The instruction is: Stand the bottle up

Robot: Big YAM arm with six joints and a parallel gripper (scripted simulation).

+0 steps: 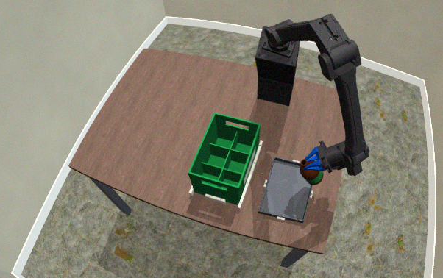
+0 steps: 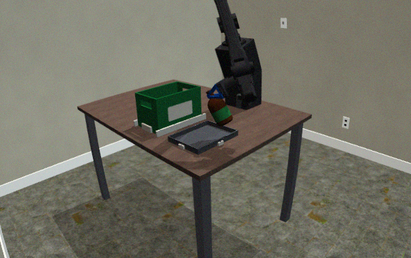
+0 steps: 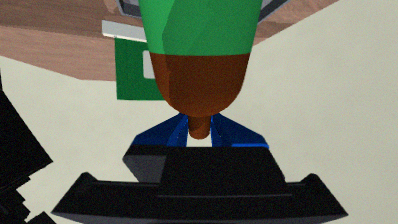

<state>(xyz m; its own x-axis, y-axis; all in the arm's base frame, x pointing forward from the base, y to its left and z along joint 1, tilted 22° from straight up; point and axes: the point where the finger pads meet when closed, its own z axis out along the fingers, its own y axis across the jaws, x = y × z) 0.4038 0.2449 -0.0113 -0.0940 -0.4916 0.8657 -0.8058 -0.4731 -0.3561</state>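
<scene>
Right now the bottle is 50 mm below my hand, 30 mm to the left of it and 10 mm behind it. The rest, counted from my hand: tray 180 mm below, 30 mm ahead, 20 mm to the right; green crate 290 mm to the right, 110 mm below, 40 mm ahead.
</scene>
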